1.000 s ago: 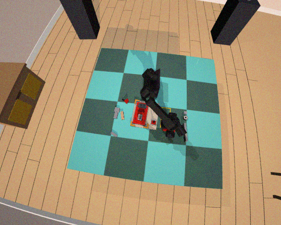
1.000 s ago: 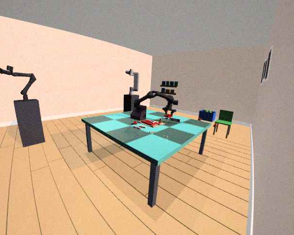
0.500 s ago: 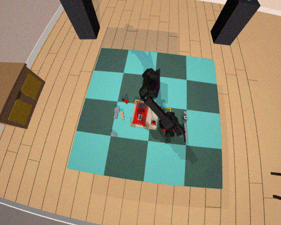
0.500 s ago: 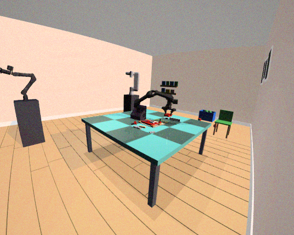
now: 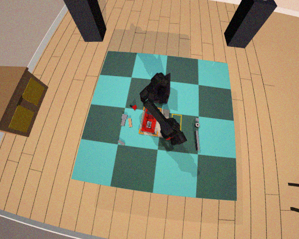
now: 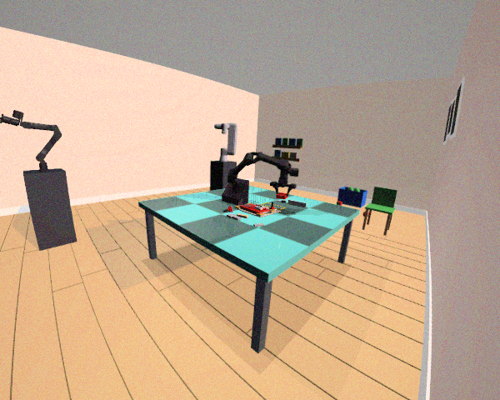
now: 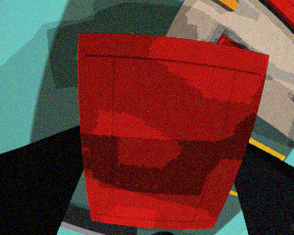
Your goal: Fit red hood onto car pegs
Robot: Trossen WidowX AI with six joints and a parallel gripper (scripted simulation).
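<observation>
The jig lies 120 mm behind my gripper tip, 140 mm to the right of it and 100 mm below it. Also, from my gripper tip: grey bar: 20 mm ahead, 230 mm to the left, 90 mm below; red hood: 10 mm above; wheel: 110 mm behind, 240 mm to the left, 100 mm below.
</observation>
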